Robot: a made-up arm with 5 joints.
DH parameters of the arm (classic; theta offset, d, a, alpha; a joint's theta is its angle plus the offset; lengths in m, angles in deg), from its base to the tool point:
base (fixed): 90 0.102 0 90
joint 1: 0 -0.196 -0.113 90
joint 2: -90 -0.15 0.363 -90
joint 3: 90 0.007 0.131 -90
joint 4: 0 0.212 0.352 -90
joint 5: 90 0.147 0.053 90
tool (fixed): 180 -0.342 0 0
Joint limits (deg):
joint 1: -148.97..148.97
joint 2: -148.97..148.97
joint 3: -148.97..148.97
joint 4: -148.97..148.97
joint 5: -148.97..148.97
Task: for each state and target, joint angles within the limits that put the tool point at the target. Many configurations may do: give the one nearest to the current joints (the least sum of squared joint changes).
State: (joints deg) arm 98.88 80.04 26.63 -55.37 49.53
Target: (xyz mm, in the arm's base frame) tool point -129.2 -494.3 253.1
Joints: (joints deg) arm 54.63 71.96 -4.27 -67.33 53.49
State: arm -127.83 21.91 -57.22 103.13 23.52
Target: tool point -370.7 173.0 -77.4
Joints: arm -132.54 27.24 -37.93 103.53 3.21
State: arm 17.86 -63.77 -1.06 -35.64 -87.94
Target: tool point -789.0 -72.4 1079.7
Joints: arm -30.41 -50.14 -28.17 -28.15 -132.19
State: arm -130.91 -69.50 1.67 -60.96 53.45
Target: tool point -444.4 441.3 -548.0
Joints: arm -148.97 -60.07 -27.41 -62.21 98.86
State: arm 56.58 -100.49 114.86 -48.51 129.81
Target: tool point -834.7 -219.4 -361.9
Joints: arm 20.10 -86.95 114.24 -89.85 148.97
